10 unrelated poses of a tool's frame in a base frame.
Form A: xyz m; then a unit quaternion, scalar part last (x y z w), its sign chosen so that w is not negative.
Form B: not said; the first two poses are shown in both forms.
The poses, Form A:
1: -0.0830 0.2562 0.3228 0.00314 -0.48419 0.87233 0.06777
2: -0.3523 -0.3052 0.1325 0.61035 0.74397 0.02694 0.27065
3: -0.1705 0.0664 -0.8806 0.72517 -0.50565 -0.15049 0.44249
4: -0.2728 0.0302 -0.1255 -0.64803 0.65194 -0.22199 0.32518
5: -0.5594 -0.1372 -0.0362 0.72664 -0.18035 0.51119 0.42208
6: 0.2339 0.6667 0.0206 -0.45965 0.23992 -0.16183 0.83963
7: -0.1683 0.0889 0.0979 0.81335 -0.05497 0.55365 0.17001
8: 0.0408 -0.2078 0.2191 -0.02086 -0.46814 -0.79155 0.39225
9: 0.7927 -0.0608 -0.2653 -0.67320 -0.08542 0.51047 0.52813
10: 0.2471 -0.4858 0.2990 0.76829 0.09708 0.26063 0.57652
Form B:
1: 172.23 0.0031 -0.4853 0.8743 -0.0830 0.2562 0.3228
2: 148.59 0.6340 0.7728 0.0280 -0.3523 -0.3052 0.1325
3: 127.47 0.8086 -0.5639 -0.1678 -0.1705 0.0664 -0.8806
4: 142.05 -0.6853 0.6894 -0.2347 -0.2728 0.0302 -0.1255
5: 130.07 0.8015 -0.1989 0.5639 -0.5594 -0.1372 -0.0362
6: 65.80 -0.8462 0.4417 -0.2979 0.2339 0.6667 0.0206
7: 160.42 0.8254 -0.0558 0.5618 -0.1683 0.0889 0.0979
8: 133.81 -0.0227 -0.5089 -0.8605 0.0408 -0.2078 0.2191
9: 116.24 -0.7928 -0.1006 0.6011 0.7927 -0.0608 -0.2653
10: 109.59 0.9403 0.1188 0.3190 0.2471 -0.4858 0.2990
